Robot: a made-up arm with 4 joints.
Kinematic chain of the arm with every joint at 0, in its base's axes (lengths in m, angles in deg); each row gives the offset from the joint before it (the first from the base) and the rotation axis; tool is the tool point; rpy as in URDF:
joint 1: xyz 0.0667 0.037 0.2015 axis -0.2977 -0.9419 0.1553
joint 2: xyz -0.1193 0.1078 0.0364 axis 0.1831 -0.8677 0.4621
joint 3: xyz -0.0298 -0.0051 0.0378 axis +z
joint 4: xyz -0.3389 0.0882 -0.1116 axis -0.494 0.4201 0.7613
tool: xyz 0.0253 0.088 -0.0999 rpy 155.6 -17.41 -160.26
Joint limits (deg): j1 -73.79..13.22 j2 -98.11..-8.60 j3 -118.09..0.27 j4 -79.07..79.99
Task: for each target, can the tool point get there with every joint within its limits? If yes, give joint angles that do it. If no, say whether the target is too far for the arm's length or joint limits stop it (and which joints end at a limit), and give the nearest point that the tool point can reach.
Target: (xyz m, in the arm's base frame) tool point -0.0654 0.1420 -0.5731
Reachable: no: too far | nearest point -0.0711 0.2072 -0.2245 | short by 0.355 m
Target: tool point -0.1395 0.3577 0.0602
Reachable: yes | joints -32.48 -72.29 -91.02 -14.16
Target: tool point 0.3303 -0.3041 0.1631
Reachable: no: joint limits stop it (at a limit: joint 1, joint 3) | nearest point 0.1182 0.1692 0.0018 | short by 0.543 m
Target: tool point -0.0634 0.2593 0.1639
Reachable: yes | joints -55.72 -58.91 -107.31 -66.62
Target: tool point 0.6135 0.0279 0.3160
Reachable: no: joint limits stop it (at a limit: joint 1, joint 2, joint 3, joint 4) | nearest point 0.4450 0.3362 0.6004 | short by 0.452 m
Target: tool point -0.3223 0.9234 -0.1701
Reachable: no: too far | nearest point -0.2075 0.5475 0.0196 | short by 0.436 m
